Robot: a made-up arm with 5 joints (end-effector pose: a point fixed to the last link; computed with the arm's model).
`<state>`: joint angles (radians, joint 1 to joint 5).
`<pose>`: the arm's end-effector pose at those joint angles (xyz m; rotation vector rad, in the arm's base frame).
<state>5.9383 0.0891 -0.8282 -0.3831 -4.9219</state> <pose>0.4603 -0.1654 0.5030 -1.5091 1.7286 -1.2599</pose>
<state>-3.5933 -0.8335 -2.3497 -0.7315 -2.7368</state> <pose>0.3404 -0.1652 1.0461 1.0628 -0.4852 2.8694</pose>
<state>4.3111 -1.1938 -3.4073 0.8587 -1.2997</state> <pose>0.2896 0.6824 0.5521 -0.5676 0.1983 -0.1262</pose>
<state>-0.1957 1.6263 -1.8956 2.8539 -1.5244</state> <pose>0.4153 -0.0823 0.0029 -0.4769 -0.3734 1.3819</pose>
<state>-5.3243 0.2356 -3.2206 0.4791 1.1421</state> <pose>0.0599 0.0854 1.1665 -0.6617 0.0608 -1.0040</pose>
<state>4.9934 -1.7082 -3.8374 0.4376 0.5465</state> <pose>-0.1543 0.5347 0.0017 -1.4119 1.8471 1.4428</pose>
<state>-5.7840 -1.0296 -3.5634 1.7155 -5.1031</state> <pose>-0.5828 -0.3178 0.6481 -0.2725 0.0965 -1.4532</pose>
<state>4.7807 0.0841 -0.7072 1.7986 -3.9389</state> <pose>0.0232 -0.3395 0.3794 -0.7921 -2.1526 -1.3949</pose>
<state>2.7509 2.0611 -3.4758 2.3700 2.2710</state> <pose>-0.5739 0.2364 0.1438 2.3235 0.5685 1.0000</pose>
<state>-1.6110 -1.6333 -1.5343 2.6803 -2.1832</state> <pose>0.0138 0.3434 0.7853 2.5634 0.7541 -0.2129</pose>
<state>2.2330 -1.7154 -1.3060 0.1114 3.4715</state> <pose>0.2446 -0.3137 0.8757 -0.2518 0.1795 2.5482</pose>
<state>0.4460 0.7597 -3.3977 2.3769 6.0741</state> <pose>0.3937 0.1882 0.9159 -2.9207 -0.9924 -0.4022</pose>
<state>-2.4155 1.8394 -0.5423 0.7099 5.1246</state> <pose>0.0996 0.0884 0.0509 -0.9244 0.6718 -0.3848</pose>
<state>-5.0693 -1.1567 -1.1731 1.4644 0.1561</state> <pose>0.0111 0.0299 0.9040 -2.1173 -1.2374 -0.8772</pose>
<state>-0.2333 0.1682 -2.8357 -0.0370 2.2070</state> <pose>0.1865 -0.0443 1.1612 -0.1589 0.4344 -1.1484</pose>
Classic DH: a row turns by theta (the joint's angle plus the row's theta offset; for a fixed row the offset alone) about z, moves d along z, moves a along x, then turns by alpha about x. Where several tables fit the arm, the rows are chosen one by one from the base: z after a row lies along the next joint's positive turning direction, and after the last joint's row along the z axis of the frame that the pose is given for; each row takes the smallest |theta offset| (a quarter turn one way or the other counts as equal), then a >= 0, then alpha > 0; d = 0 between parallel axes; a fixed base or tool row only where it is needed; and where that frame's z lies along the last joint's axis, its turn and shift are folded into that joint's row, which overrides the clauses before.
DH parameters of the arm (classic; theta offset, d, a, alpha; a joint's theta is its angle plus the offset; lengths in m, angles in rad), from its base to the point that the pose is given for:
joint 1: 0 0.3983 0 -1.5708
joint 2: -1.3848 0 0.3239 0
joint 3: -0.4086 0 -0.3923 0
joint 4: -1.3482 0 -0.0501 1.5708
joint 5: 3.1416 0.064 0 0

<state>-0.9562 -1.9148 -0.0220 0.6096 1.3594</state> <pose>0.0465 -0.0659 0.5983 -0.9221 2.1044 -1.7601</pose>
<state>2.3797 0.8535 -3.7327 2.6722 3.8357</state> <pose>-0.2583 0.2465 0.9021 -2.3275 2.0745 0.3237</pose>
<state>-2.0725 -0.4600 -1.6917 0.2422 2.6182</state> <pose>-0.1098 -0.2003 1.0610 1.1177 1.1422 -2.1739</pose>
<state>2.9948 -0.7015 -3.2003 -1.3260 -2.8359</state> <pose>0.5115 -0.0756 0.8226 -2.5798 0.5938 -1.5380</pose>
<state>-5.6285 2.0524 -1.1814 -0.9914 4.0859</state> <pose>0.0594 0.0456 -0.1724 0.4408 3.0229 0.1320</pose>
